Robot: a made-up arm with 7 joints.
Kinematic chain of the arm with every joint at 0, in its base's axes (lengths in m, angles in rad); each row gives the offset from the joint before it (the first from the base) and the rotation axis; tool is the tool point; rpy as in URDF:
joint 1: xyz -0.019 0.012 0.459 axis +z
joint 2: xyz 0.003 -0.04 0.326 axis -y
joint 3: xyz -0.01 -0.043 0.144 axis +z
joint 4: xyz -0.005 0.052 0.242 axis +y
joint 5: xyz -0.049 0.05 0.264 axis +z
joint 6: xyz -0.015 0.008 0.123 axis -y
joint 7: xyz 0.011 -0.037 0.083 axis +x
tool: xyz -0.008 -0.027 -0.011 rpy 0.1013 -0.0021 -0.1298
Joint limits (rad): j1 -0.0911..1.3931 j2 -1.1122..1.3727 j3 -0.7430..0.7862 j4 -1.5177..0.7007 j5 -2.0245..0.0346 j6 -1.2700..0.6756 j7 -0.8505..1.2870
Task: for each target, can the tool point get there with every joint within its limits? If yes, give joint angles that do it. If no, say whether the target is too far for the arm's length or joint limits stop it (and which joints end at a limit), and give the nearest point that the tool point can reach.
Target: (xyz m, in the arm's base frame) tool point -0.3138 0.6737 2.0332
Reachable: no: too far | nearest point -0.0979 0.4000 1.5491 | short by 0.597 m
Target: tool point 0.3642 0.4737 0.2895
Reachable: no: joint limits stop it (at a limit: joint 2, joint 4, joint 5, joint 6, joint 7) | nearest point 0.4544 0.5824 0.8371 | short by 0.566 m
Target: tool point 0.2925 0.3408 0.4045
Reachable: no: joint limits stop it (at a limit: joint 2, joint 4, joint 5, joint 6, joint 7) | nearest point 0.4896 0.5488 0.8379 | short by 0.520 m
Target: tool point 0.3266 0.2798 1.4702
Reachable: yes | joints 0.7702 -0.8527 0.1901 -0.2237 -1.8673 -0.9474 0.0467
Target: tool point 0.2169 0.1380 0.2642
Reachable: no: joint limits stop it (at a limit: joint 1, joint 2, joint 4, joint 6, joint 7) | nearest point 0.1248 -0.3762 0.3681 | short by 0.533 m
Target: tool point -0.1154 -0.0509 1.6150
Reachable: yes | joints 0.1587 0.1789 -0.0747 0.3009 -1.0963 -0.7169 -0.2962
